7 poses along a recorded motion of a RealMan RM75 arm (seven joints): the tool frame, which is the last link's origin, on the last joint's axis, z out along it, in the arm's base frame.
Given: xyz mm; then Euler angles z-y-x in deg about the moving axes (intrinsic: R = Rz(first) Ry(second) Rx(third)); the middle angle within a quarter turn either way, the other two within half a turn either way.
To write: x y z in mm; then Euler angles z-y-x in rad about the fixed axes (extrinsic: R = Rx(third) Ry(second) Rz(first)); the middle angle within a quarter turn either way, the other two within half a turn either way. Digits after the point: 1 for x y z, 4 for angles.
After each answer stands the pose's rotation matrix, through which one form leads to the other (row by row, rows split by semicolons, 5 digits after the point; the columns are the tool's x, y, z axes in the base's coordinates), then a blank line. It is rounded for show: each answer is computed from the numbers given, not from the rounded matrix.
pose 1, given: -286.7, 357.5, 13.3, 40.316, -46.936, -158.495
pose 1, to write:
-286.7, 357.5, 13.3, -0.9974, 0.2849, -2.2942
0.52064 0.80617 0.28111; 0.44178 -0.53613 0.71930; 0.73059 -0.25031 -0.63528

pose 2, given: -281.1, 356.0, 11.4, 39.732, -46.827, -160.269
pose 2, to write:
-281.1, 356.0, 11.4, -0.9838, 0.3174, -2.3157
0.52618 0.79102 0.31213; 0.43734 -0.56651 0.69842; 0.72929 -0.23099 -0.64403

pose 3, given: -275.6, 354.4, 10.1, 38.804, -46.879, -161.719
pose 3, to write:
-275.6, 354.4, 10.1, -0.9677, 0.3507, -2.3338
0.53268 0.77346 0.34354; 0.42835 -0.59649 0.67877; 0.72991 -0.21441 -0.64904

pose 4, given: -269.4, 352.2, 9.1, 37.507, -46.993, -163.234
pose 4, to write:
-269.4, 352.2, 9.1, -0.9460, 0.3896, -2.3546
0.54109 0.75031 0.37981; 0.41529 -0.63112 0.65515; 0.73127 -0.19676 -0.65309

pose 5, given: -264.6, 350.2, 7.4, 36.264, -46.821, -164.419
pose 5, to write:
-264.6, 350.2, 7.4, -0.9221, 0.4197, -2.3772
0.55173 0.72770 0.40748; 0.40476 -0.66081 0.63206; 0.72922 -0.18380 -0.65913

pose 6, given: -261.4, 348.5, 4.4, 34.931, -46.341, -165.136
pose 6, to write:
-261.4, 348.5, 4.4, -0.8947, 0.4405, -2.4004
0.56599 0.70558 0.42639; 0.39530 -0.68614 0.61070; 0.72346 -0.17710 -0.66726

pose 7, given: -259.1, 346.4, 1.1, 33.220, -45.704, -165.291
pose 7, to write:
-259.1, 346.4, 1.1, -0.8624, 0.4556, -2.4222
0.58423 0.68193 0.44004; 0.38260 -0.70959 0.59169; 0.71574 -0.17732 -0.67548

